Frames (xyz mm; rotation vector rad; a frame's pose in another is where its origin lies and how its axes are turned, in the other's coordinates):
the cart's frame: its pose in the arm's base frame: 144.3 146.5 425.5 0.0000 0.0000 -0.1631
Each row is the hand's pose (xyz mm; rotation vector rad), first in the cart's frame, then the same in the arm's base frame.
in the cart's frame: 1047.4 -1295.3 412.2 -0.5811 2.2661 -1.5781
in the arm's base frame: 967.5 -1301.7 837.7 -0.4048 2.3660 -1.6518
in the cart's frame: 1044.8 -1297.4 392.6 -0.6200 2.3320 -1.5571
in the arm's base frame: 964.6 -1303.3 818.1 -0.4390 2.4361 -1.6246
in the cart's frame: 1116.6 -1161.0 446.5 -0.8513 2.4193 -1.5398
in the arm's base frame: 1057.6 -1180.4 872.0 -0.6682 2.5447 -1.5931
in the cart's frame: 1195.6 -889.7 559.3 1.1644 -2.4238 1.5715
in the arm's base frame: 1179.6 -925.5 984.8 0.9390 -2.4478 1.5237
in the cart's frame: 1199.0 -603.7 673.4 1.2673 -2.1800 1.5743
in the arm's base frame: 1229.4 -643.9 1098.9 1.0590 -2.2203 1.5107
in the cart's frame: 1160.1 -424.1 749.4 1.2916 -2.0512 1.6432
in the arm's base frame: 1220.1 -460.3 1174.9 1.0919 -2.0952 1.5714
